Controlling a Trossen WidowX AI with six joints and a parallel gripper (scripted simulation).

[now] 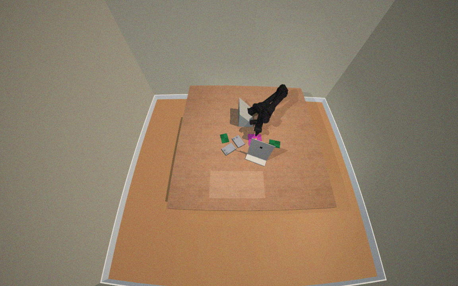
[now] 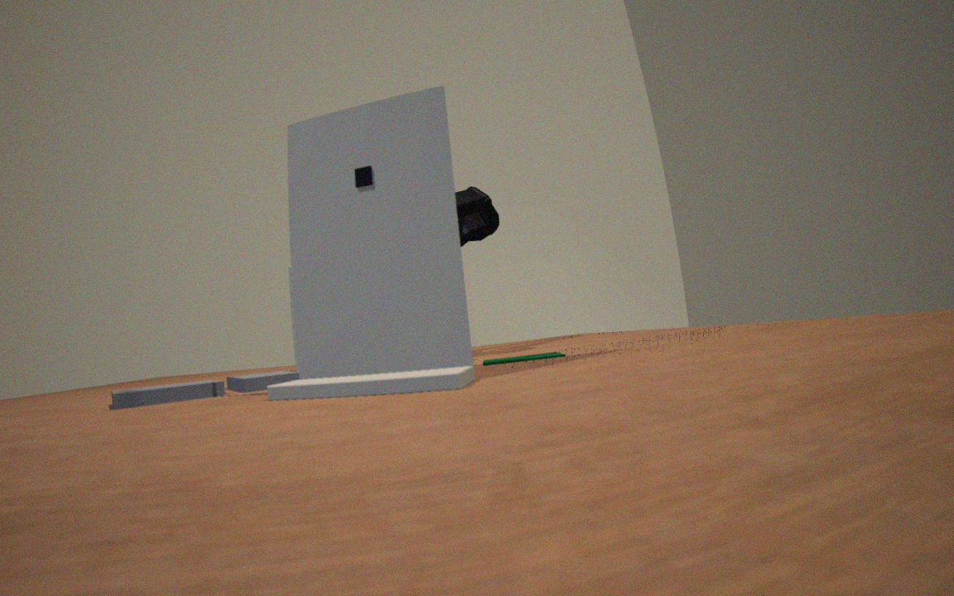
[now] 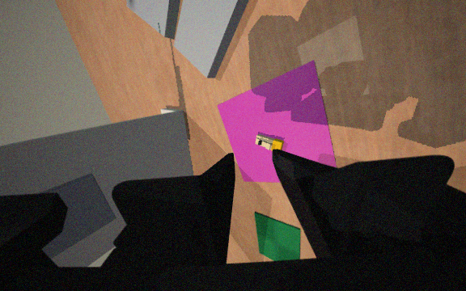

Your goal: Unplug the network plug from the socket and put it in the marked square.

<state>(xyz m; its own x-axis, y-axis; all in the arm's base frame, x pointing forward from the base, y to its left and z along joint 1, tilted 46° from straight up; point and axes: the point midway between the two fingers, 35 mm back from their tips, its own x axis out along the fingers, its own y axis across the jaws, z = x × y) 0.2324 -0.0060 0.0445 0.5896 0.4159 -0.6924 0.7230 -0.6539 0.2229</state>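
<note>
The network plug lies 50 mm below my gripper tip and 10 mm ahead of it. From my gripper tip the other things lie so: grey panel: 190 mm ahead, 60 mm above, 10 mm to the right; then magenta marked square: 60 mm below, 10 mm ahead.
</note>
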